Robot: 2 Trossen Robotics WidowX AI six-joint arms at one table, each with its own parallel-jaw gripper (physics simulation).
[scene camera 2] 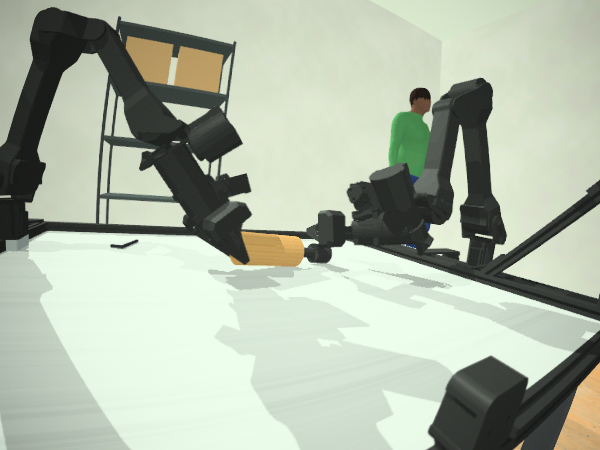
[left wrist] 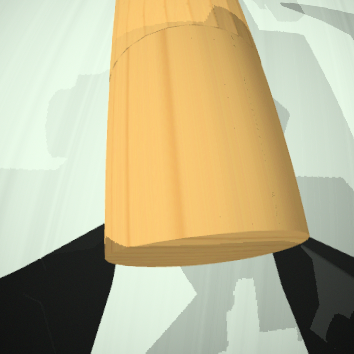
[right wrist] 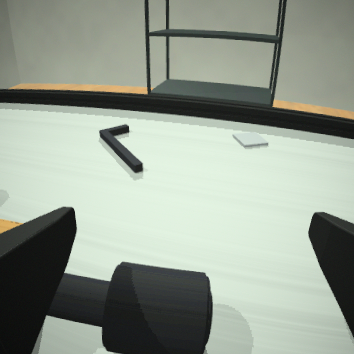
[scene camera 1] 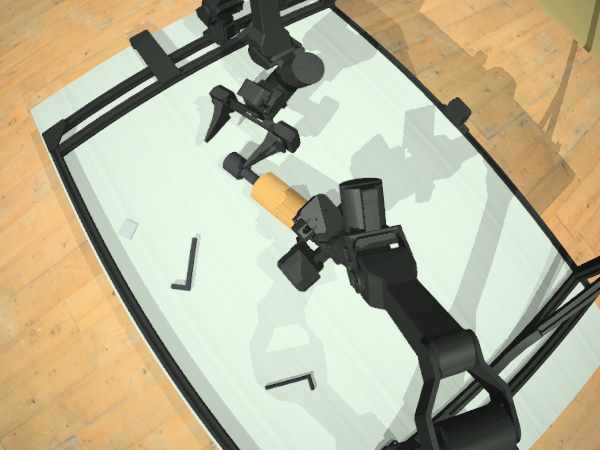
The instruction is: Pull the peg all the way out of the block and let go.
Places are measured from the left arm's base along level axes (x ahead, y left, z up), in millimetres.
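Pixels of known places: left gripper, fingertip midpoint: [scene camera 2: 240,259] [left wrist: 197,237]; right gripper, fingertip midpoint: [right wrist: 196,222] [scene camera 1: 224,154]; left arm's base at its link origin: [scene camera 2: 5,236]; right arm's base at its link origin: [scene camera 2: 478,267] [scene camera 1: 221,32].
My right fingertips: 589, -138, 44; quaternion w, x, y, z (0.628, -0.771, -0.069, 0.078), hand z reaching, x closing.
Ahead of a thing's pixels: the offset from my right fingertips to its top centre, as dx, dy, dz. "pt": to the spot under its first point.
The wooden cylindrical block @(-135, -28, +3) [scene camera 1: 275,195] [scene camera 2: 272,249] [left wrist: 190,130] lies on its side near the table. My left gripper [scene camera 1: 296,222] [scene camera 2: 242,257] [left wrist: 197,237] is shut on its end away from the peg. The dark peg @(-54, -19, -21) [scene camera 1: 234,165] [scene camera 2: 319,253] [right wrist: 157,307] sticks out of the block's other end, with its thick head and a stretch of thinner shaft showing. The rest of the shaft is hidden. My right gripper [scene camera 1: 226,154] [scene camera 2: 311,231] [right wrist: 196,222] is wide open by the head, one finger overlapping the shaft in the right wrist view.
One dark L-shaped piece @(-90, +170, -55) [scene camera 1: 191,265] [right wrist: 117,145] and another L-shaped piece @(-370, +172, -57) [scene camera 1: 295,382] lie on the table, as does a small pale square @(pt +34, +215, -60) [scene camera 1: 128,228] [right wrist: 250,139]. A black rail frames the table. A shelf unit [scene camera 2: 202,95] and a green-shirted person [scene camera 2: 412,135] stand beyond it.
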